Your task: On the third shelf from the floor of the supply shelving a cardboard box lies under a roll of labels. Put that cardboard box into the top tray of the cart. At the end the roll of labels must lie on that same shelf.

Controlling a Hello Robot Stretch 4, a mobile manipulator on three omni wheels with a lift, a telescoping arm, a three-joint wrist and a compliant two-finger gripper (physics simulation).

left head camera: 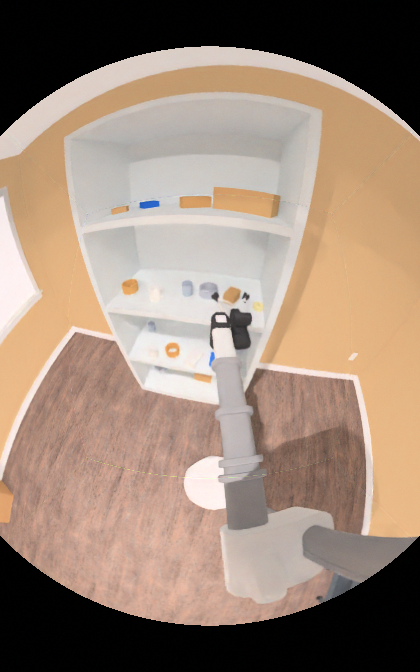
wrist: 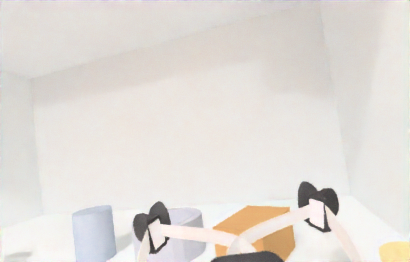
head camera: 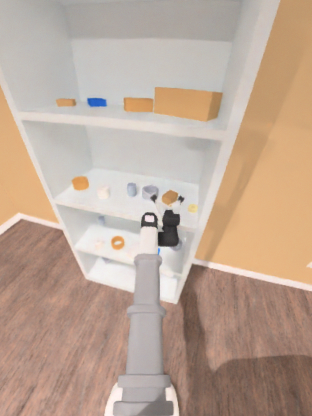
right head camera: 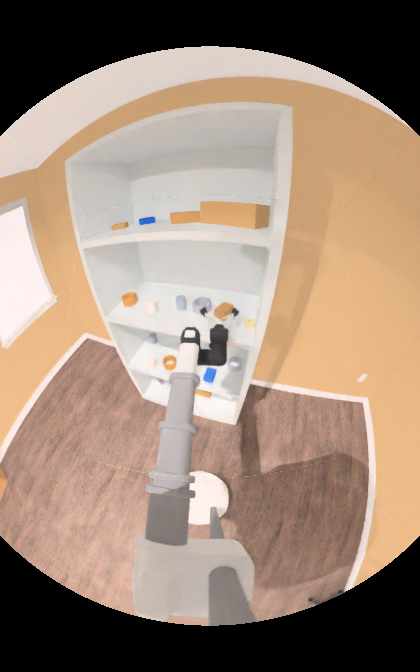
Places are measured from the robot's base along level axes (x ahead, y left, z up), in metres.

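Where they show: gripper, between the fingertips: [wrist: 232, 207] [head camera: 167, 196].
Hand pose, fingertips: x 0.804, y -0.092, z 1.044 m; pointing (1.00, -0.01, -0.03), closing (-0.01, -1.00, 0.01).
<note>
Each offset is from my fingertips to the centre of the thing.
The cardboard box @[dy -0.026, dx +0.063, dz -0.055 m] [head camera: 171, 195] [left head camera: 231, 294] [right head camera: 224, 309] [wrist: 281, 241] is an orange-brown block on the right part of the third shelf, with nothing on top of it. My gripper [head camera: 167, 198] [left head camera: 230, 297] [right head camera: 219, 311] [wrist: 232, 207] is open and empty. Its fingertips show to the left and right of the box, and in the wrist view they appear higher than most of it. A grey ring-shaped roll @[dy +0.092, dx +0.115, dz -0.056 m] [head camera: 150, 192] [left head camera: 208, 290] [right head camera: 201, 305] [wrist: 194, 235] stands just left of the box, partly behind the left finger in the wrist view. I cannot tell which roll holds labels. The cart cannot be made out.
The same shelf holds a blue-grey cylinder @[dy +0.206, dx +0.122, dz -0.045 m] [head camera: 131, 189] [wrist: 94, 234], a white roll @[dy +0.376, dx +0.099, dz -0.050 m] [head camera: 103, 192], an orange ring @[dy +0.551, dx +0.195, dz -0.055 m] [head camera: 80, 183] and a yellow ring @[dy -0.152, dx -0.012, dz -0.068 m] [head camera: 193, 208] [wrist: 395, 251] near the right side wall. Above is a shelf with a long box @[dy -0.059, dx +0.122, dz +0.427 m] [head camera: 187, 103]. Side walls bound the shelving.
</note>
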